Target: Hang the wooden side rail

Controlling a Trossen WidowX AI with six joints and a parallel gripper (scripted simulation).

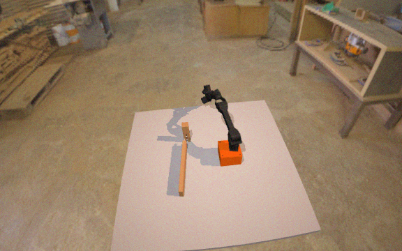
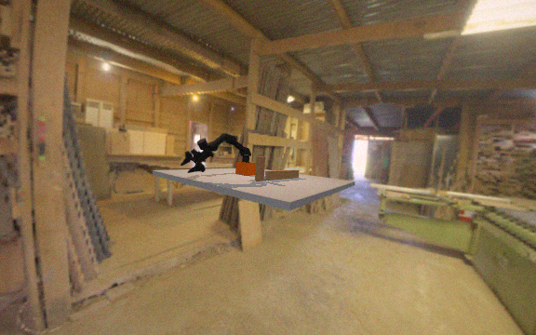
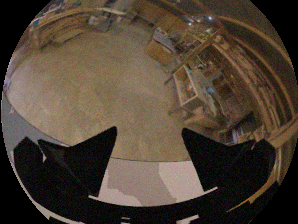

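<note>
Now: the upright headboard post 510 mm to the left of my gripper tip, 180 mm ahead of it and 10 mm above it.
</note>
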